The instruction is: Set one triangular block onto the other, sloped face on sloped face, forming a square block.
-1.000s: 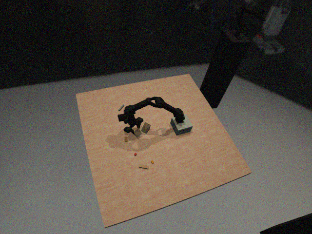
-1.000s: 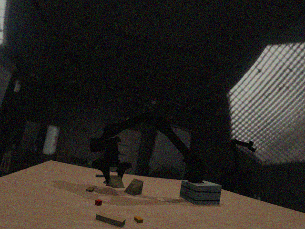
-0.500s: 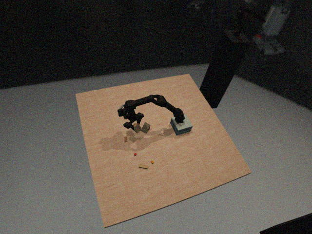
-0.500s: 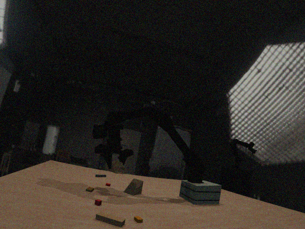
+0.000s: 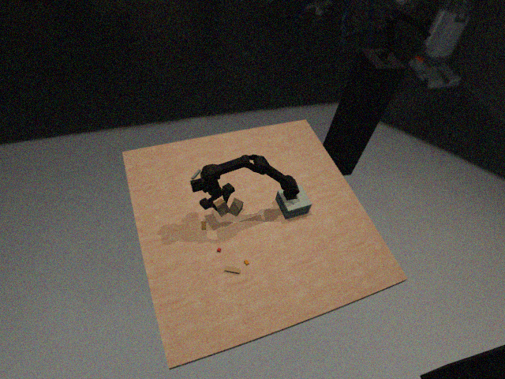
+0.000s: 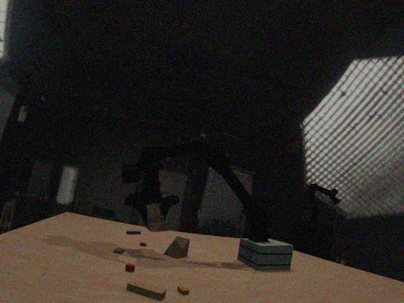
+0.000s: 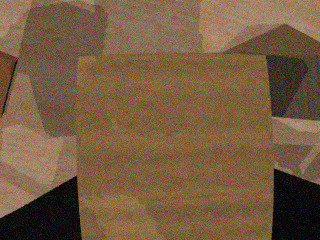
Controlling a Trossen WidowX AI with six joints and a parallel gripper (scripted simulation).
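Right now the tan triangular block is 1 cm above my gripper tip. Also, from my gripper tip: grey bar 32 cm to the right, 10 cm below, 8 cm ahead; red cube 20 cm to the left, 9 cm below, 5 cm ahead; orange cube 29 cm to the left, 10 cm below, 7 cm behind.
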